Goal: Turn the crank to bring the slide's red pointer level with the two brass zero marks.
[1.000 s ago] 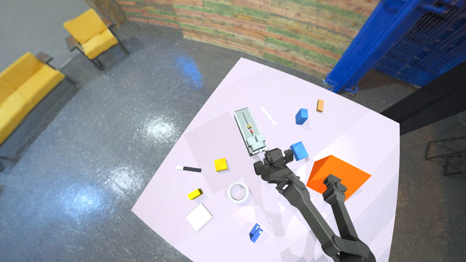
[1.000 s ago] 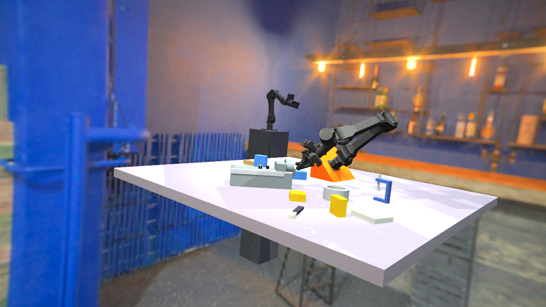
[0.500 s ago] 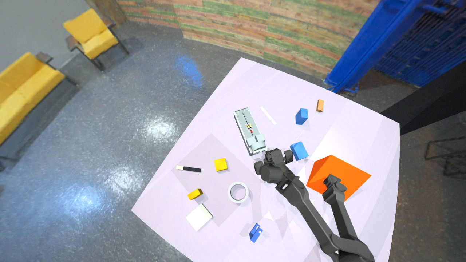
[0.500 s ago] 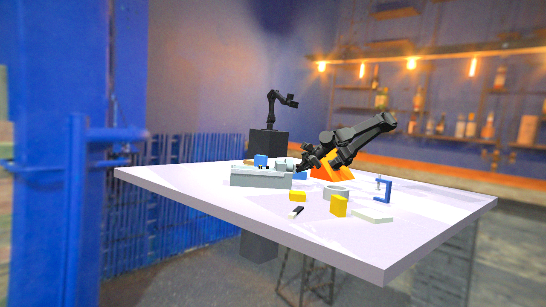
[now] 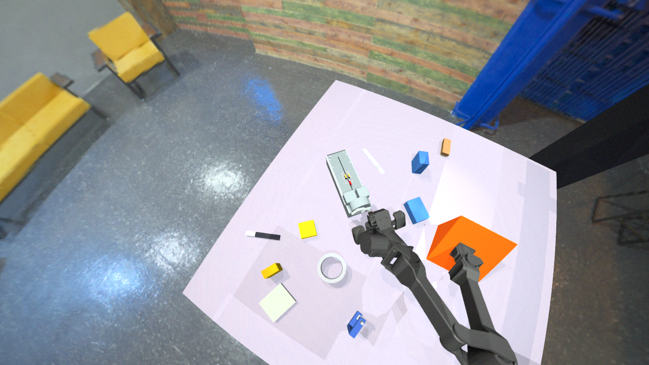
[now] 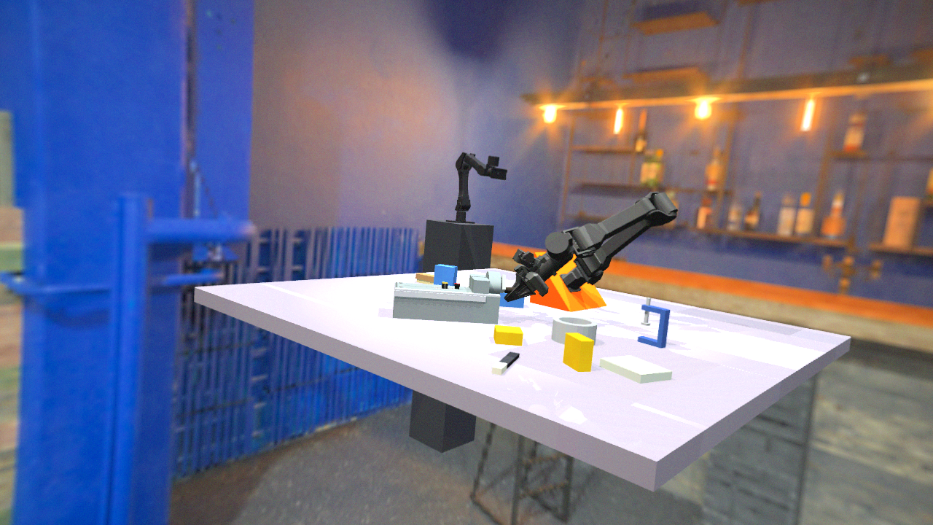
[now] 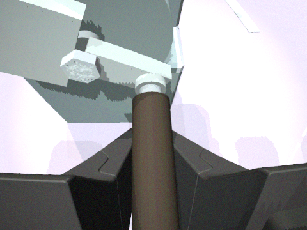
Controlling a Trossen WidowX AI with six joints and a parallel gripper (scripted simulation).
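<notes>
Now: the red pointer 12 cm ahead of my gripper tip, 7 cm to the right of it and 3 cm above it. From my gripper tip the other things lie so: brown crank handle: 1 cm behind, 1 cm to the left, 3 cm above; then metal strip: 9 cm ahead, 25 cm to the right, 5 cm below; then blue clamp: 12 cm behind, 35 cm to the left.
</notes>
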